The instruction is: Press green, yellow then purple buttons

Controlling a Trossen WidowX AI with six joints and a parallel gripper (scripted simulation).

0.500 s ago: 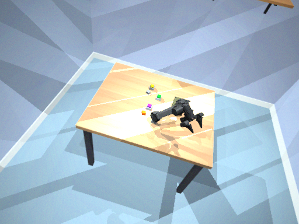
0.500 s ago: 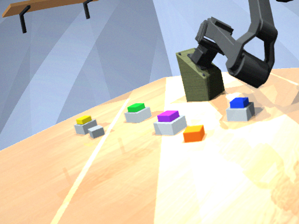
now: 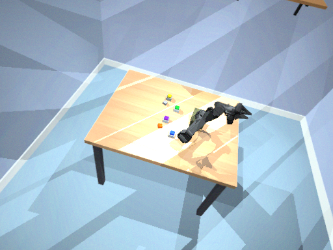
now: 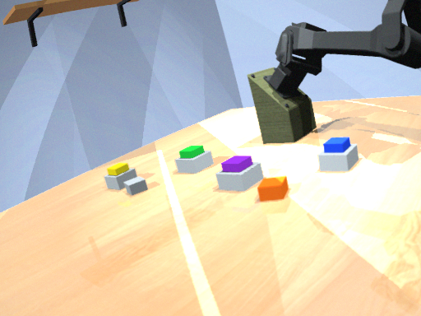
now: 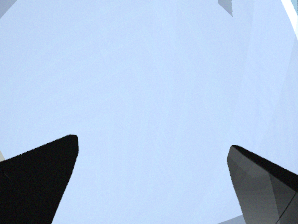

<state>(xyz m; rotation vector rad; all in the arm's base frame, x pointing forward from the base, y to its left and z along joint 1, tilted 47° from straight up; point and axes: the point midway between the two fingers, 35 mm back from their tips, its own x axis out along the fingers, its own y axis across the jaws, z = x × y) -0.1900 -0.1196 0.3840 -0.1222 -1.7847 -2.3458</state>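
My gripper tip is now 470 mm short of the green button, 280 mm to the left of it and 400 mm above it. Also, from my gripper tip: orange block 530 mm ahead, 40 mm to the right, 420 mm below; purple button 510 mm ahead, 120 mm to the right, 400 mm below; blue button 420 mm ahead, 400 mm below.
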